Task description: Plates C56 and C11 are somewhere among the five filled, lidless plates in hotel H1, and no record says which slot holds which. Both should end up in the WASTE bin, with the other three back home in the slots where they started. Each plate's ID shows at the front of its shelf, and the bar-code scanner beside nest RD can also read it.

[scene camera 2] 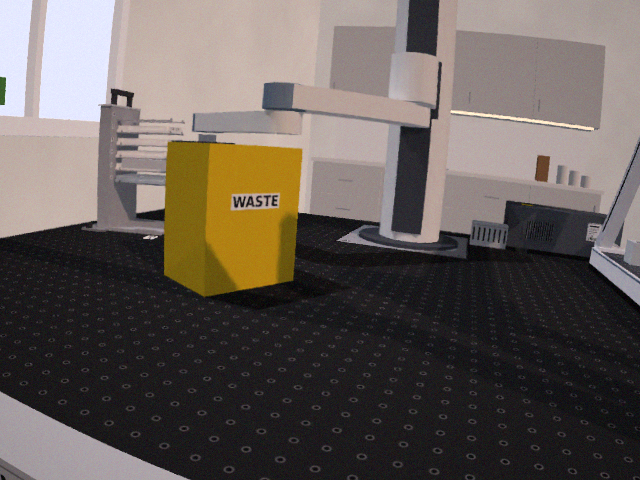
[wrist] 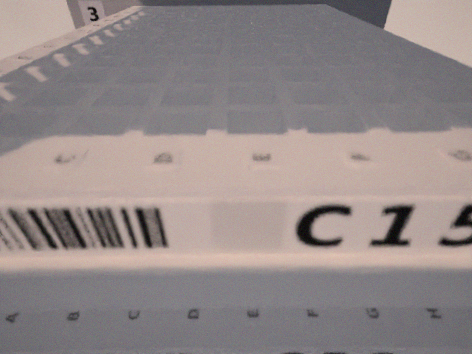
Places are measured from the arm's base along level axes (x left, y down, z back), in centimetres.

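Where they show: gripper, between the fingertips: (scene camera 2: 139,162); arm's base, origin of its link: (scene camera 2: 408,244).
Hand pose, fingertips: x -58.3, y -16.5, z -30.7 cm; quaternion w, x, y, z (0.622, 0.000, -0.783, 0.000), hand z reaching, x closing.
Observation:
Each offset is from my fingertips to the centre of the thing. "pt": to the spot under its first point.
In the wrist view, plate C15 @(dz +0.3, dx +2.3, dy -1.9 cm) (wrist: 250,185) fills the middle, close up, with its bar code and ID at the front and its wells running back beside a slot label 3. Below it shows the shaded front of another plate @(dz +0.3, dx +2.3, dy +0.9 cm) (wrist: 220,327), lettered A to H; its ID is cut off. Hotel H1 @(dz -1.4, dx -0.7, dy -0.7 cm) (scene camera 2: 113,170) (wrist: 367,14) stands at the left in the scene view, its shelves partly behind the yellow WASTE bin @(dz -24.2, dx +38.3, dy +5.2 cm) (scene camera 2: 250,237). IDs C56 and C11 are not readable. My gripper is open, at shelf height before H1, mostly hidden behind the bin in the scene view; its fingers do not show.
The forearm (scene camera 2: 242,122) reaches left above and behind the bin from the column (scene camera 2: 408,180). A dark grey unit @(pt dz +34.2, dx +96.8, dy +8.8 cm) (scene camera 2: 560,232) and a slotted grey block @(pt dz +35.1, dx +78.3, dy +12.0 cm) (scene camera 2: 488,234) stand right of the column. A white-framed device (scene camera 2: 615,268) is at the right edge.

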